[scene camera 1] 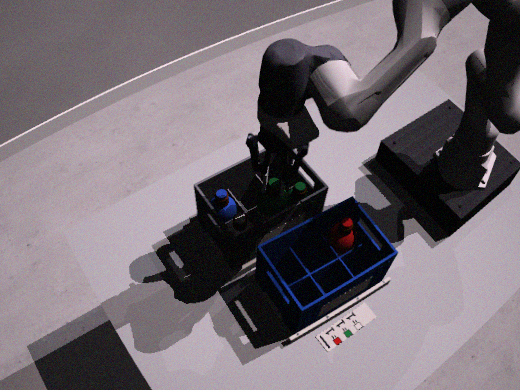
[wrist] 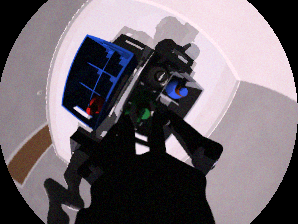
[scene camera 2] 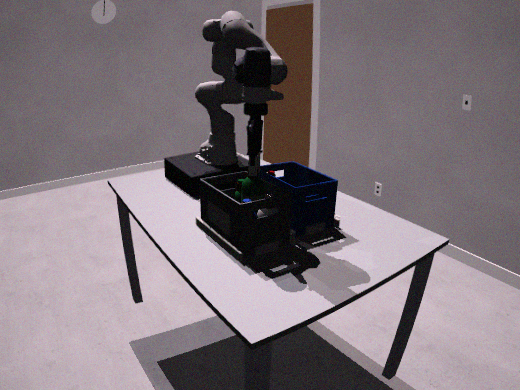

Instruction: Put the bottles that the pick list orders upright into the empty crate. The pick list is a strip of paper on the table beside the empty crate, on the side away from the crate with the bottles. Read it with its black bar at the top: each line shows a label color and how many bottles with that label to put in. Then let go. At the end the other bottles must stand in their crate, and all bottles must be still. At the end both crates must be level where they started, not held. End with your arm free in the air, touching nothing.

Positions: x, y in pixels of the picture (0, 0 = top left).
Labels:
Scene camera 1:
my gripper: 273, 189
red-label bottle: 342, 236
blue crate: 317, 259
black crate: 242, 184
pick list: 334, 335

